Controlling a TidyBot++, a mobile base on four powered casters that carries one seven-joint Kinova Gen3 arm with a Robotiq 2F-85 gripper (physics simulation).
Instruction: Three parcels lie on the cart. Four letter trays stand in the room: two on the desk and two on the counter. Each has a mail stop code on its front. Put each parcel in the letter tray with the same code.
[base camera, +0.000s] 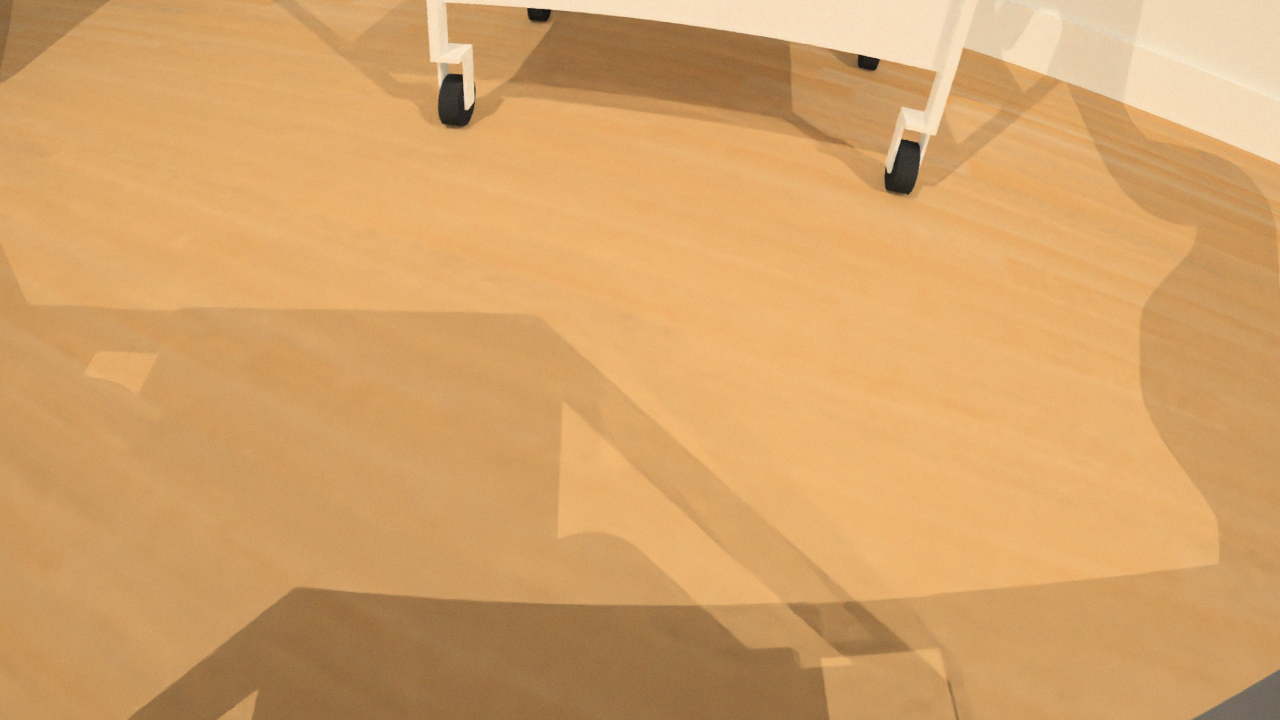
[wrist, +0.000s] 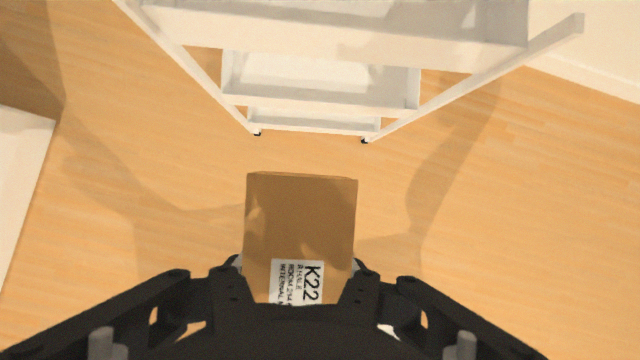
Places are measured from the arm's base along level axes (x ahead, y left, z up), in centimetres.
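Pixels of known places: gripper, fingertip midpoint: (wrist: 296, 263).
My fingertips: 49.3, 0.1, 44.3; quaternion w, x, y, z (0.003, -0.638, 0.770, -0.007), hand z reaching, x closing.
Behind a point stands the place of what it marks, as x, y, z.
My gripper (wrist: 296, 263) @[49.3, 0.1, 44.3] is shut on a brown box-shaped parcel (wrist: 301, 220) @[52.8, -0.6, 48.7], holding it by its two sides above the floor. A white label on the parcel's near end reads K22, with smaller text partly hidden by the gripper. The white cart (base camera: 698, 26) @[70.1, -8.8, -26.6] (wrist: 320, 37) @[70.8, -5.3, 31.3] stands apart from the parcel, at the top of both views; its upper tray is cut off by the top edge of the wrist view. The other two parcels and the letter trays do not show in these views.
The cart's black front casters (base camera: 456, 100) @[73.3, 12.2, -36.1] (base camera: 903, 167) @[65.7, -28.0, -36.1] rest on the wooden floor. A white wall (base camera: 1199, 62) @[99.2, -87.3, -30.1] (wrist: 595, 40) @[89.6, -109.6, -19.1] stands at the upper right. The edge of a white surface (wrist: 22, 165) @[71.5, 91.8, -33.3] shows at the left of the wrist view. Shadows fall across the floor.
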